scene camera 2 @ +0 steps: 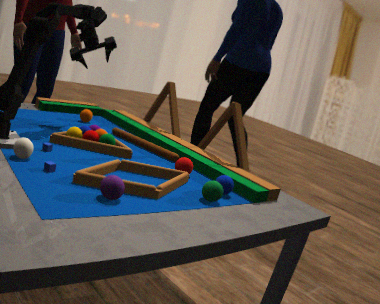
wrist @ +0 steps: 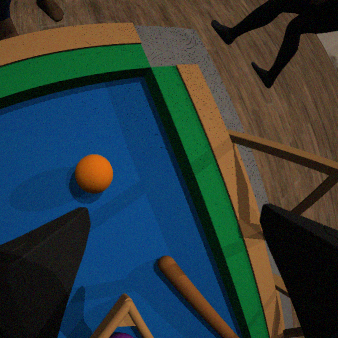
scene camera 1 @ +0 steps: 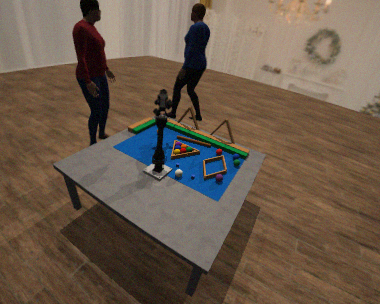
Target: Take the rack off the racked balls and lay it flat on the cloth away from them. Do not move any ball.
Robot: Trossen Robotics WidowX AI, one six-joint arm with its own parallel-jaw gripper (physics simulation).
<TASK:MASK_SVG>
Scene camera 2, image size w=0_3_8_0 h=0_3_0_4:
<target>wooden triangle rack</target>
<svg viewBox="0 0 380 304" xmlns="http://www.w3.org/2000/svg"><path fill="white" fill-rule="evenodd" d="M50 135L49 142L129 159L132 158L132 150L117 139L115 139L116 143L114 146L66 136L67 131Z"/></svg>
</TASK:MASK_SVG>
